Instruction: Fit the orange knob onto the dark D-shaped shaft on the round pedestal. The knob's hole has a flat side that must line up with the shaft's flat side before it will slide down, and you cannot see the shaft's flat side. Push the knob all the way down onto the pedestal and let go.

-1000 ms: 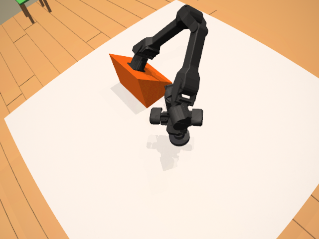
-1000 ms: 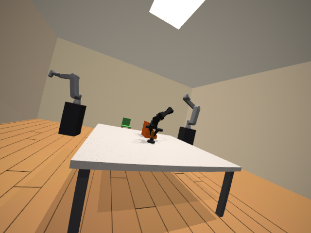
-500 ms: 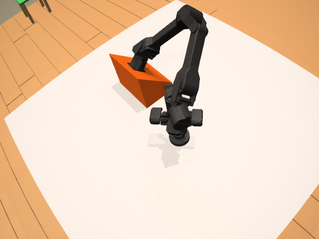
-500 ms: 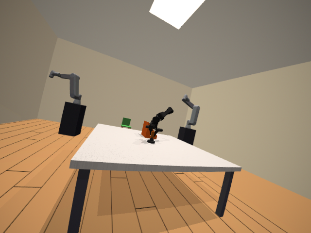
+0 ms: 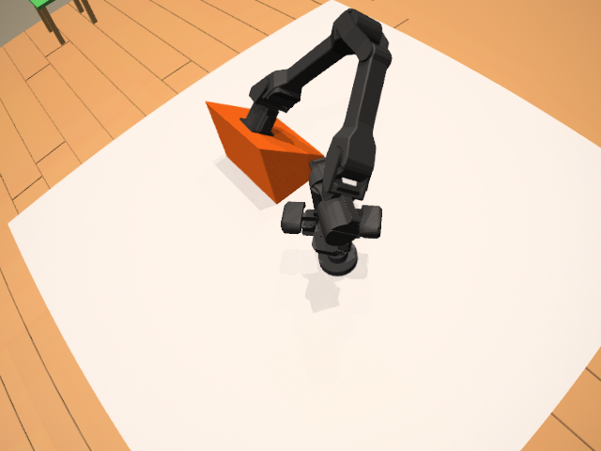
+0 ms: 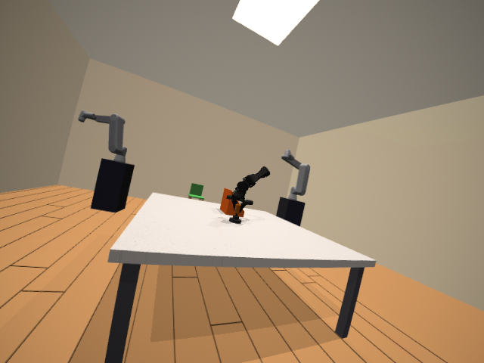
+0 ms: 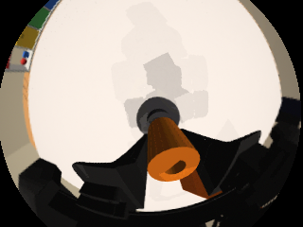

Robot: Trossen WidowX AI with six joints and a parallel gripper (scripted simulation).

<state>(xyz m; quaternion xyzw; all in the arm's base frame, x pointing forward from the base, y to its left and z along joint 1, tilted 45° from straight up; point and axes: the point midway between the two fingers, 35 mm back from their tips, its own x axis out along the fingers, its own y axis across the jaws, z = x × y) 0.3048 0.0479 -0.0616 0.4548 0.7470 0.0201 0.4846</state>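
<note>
Now: the orange knob 2 cm above my gripper tip. Round my gripper tip: round pedestal: 4 cm below.
</note>
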